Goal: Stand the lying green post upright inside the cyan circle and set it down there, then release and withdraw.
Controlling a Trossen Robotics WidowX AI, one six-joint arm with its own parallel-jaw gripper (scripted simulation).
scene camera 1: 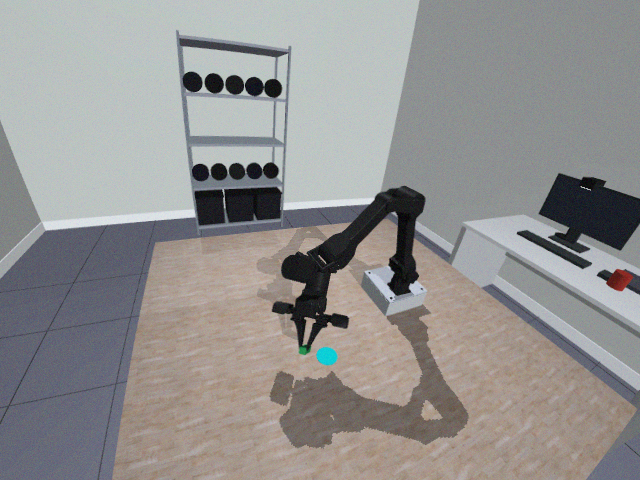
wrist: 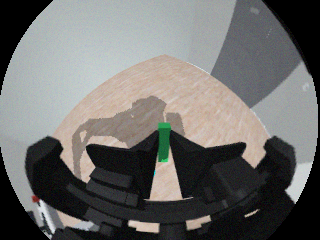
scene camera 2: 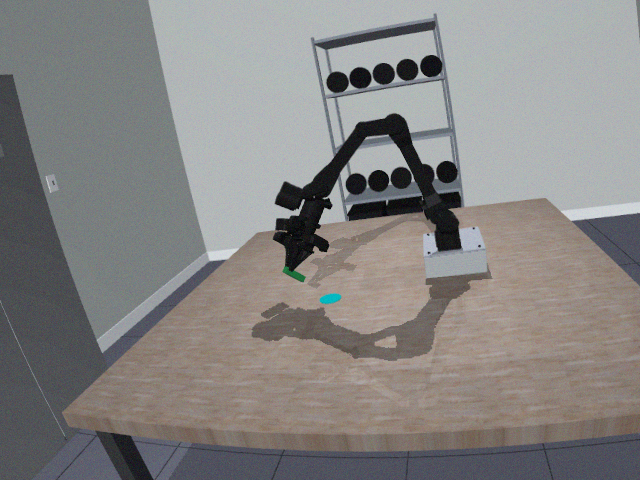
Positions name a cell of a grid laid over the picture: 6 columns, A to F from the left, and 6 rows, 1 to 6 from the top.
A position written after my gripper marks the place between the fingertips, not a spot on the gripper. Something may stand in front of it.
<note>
My gripper (scene camera 1: C5) holds a green post.
My gripper is seen too in the wrist view (wrist: D4) and in scene camera 2 (scene camera 2: C4).
</note>
